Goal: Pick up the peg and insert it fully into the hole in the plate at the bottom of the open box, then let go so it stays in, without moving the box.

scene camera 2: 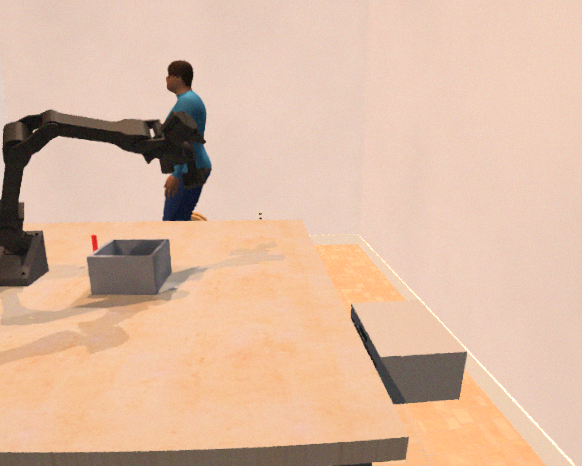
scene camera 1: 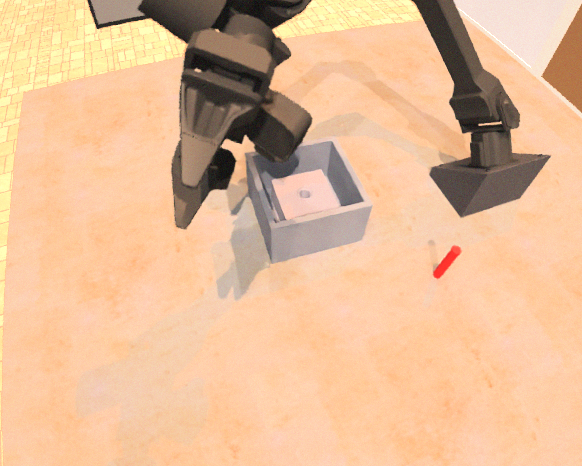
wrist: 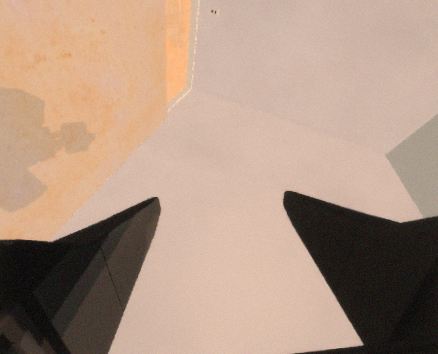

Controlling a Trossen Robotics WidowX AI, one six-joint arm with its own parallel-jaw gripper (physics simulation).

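Pixels of known places: gripper, fingertip midpoint: (scene camera 2: pixel 207 156) (scene camera 1: pixel 183 209) (wrist: pixel 222 200); arm's base at its link origin: (scene camera 2: pixel 18 244) (scene camera 1: pixel 493 164).
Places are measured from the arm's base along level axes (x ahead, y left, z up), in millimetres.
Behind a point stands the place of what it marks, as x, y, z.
Observation:
The red peg (scene camera 1: pixel 446 262) @[166, 128, -40] (scene camera 2: pixel 94 243) @[161, 119, -34] stands upright on the table, in front of the arm's base in scene camera 1 and partly hidden behind the box in scene camera 2. The grey open box (scene camera 1: pixel 322 237) @[329, 20, -49] (scene camera 2: pixel 121 275) @[328, -140, -40] stands on the table. Inside it lies a pale plate (scene camera 1: pixel 320 183) @[297, -74, -33] with a round hole (scene camera 1: pixel 304 194) @[327, -69, -45] near its middle; the hole looks empty. My gripper (scene camera 1: pixel 186 206) @[514, 121, 221] (wrist: pixel 222 200) @[514, 121, 221] is open and empty, its two dark fingers wide apart in the wrist view. It is high above the table, beyond the box from the arm's base and well away from the peg.
The arm's base (scene camera 1: pixel 492 185) @[23, 35, -10] (scene camera 2: pixel 35 260) @[57, -26, -38] stands on the table (scene camera 1: pixel 320 350) @[390, 177, -90] (scene camera 2: pixel 240 380) @[629, -495, -91]. A grey block (scene camera 2: pixel 425 375) is beside the table's right edge in scene camera 2. A person (scene camera 2: pixel 191 107) stands behind the table. The arm casts shadows across the tabletop.

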